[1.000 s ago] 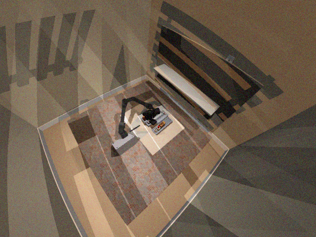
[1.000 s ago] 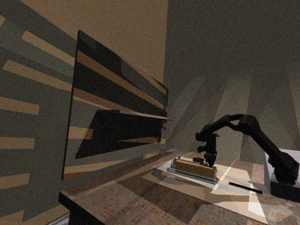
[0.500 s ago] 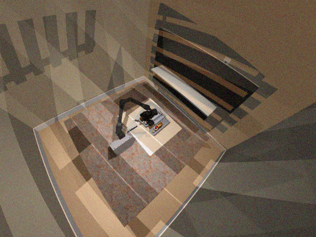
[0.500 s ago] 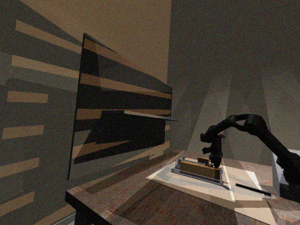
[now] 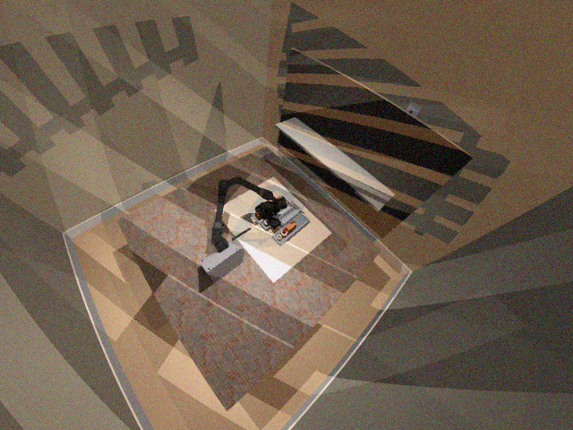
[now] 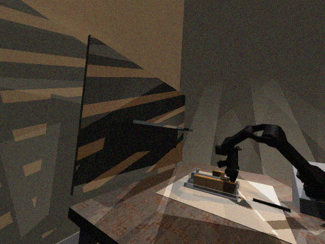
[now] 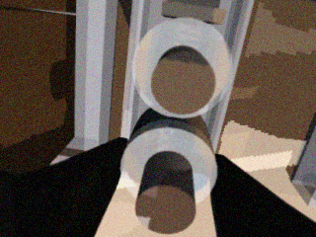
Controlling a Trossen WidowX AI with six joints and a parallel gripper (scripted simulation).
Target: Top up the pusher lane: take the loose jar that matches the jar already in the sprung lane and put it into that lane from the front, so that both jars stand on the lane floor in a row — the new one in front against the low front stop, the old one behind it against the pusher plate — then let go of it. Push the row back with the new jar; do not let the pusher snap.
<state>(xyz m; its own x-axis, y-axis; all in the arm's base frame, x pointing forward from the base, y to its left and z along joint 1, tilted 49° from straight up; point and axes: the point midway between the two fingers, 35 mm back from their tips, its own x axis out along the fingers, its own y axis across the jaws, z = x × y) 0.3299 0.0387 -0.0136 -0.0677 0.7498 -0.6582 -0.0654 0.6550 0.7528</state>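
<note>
Right now my gripper tip is 140 mm short of the grey lane, 30 mm above it and 10 mm to the left of it. From my gripper tip the other things lie so: thin black rod: 170 mm behind, 40 mm to the left, 40 mm below; then wall shelf: 500 mm ahead, 320 mm above, 10 mm to the left.
</note>
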